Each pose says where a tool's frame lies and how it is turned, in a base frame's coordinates. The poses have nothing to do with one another.
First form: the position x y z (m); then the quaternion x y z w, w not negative.
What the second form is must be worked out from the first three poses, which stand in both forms.
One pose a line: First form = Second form
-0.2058 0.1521 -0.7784 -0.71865 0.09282 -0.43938 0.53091 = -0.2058 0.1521 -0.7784 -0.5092 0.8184 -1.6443
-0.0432 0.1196 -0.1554 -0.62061 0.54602 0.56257 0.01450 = -0.0432 0.1196 -0.1554 1.8898 -0.7511 -2.0962
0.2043 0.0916 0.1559 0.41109 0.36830 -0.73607 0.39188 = 0.2043 0.0916 0.1559 -1.9542 -0.3221 1.1463
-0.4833 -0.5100 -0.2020 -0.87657 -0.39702 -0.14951 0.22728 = -0.4833 -0.5100 -0.2020 -0.8734 0.0817 -2.5960
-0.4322 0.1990 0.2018 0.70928 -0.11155 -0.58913 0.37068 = -0.4322 0.1990 0.2018 -0.7810 -1.1641 1.6493
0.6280 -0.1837 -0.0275 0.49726 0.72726 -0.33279 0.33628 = 0.6280 -0.1837 -0.0275 -1.8576 0.1588 2.1644
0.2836 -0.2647 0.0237 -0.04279 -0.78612 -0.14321 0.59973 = 0.2836 -0.2647 0.0237 -2.4296 -1.1962 -2.2849
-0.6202 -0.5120 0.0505 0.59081 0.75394 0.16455 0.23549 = -0.6202 -0.5120 0.0505 -1.8014 0.5818 3.1055
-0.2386 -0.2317 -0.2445 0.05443 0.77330 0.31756 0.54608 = -0.2386 -0.2317 -0.2445 2.5579 1.0740 -2.0083
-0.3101 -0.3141 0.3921 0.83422 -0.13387 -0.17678 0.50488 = -0.3101 -0.3141 0.3921 0.0497 -0.4446 2.0643
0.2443 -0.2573 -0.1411 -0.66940 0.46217 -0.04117 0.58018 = 0.2443 -0.2573 -0.1411 0.7868 0.6328 -1.9835
